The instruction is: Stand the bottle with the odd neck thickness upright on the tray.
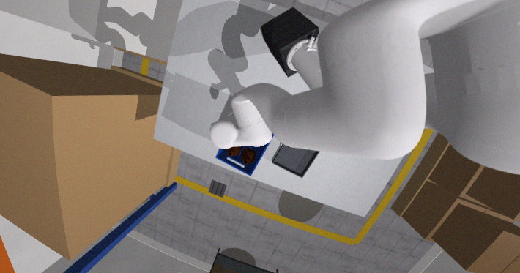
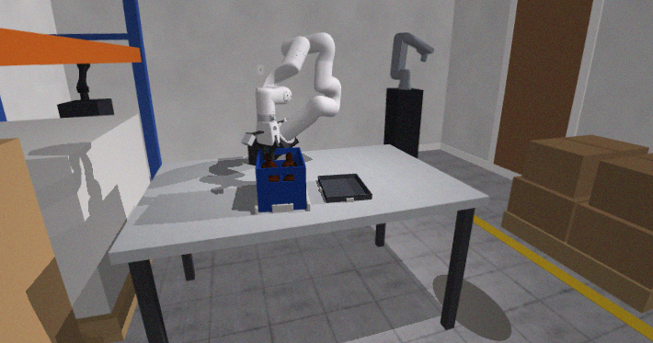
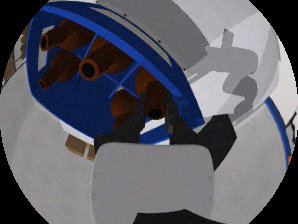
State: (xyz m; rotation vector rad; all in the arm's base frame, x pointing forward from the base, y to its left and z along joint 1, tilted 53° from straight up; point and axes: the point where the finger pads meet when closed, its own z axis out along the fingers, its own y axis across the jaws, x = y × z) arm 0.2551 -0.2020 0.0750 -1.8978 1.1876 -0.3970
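My hand is 70 mm above the glass bottle. Round my hand: blue crate 90 mm ahead, 40 mm to the left, 70 mm below; dark tray 80 mm ahead, 310 mm to the left, 150 mm below.
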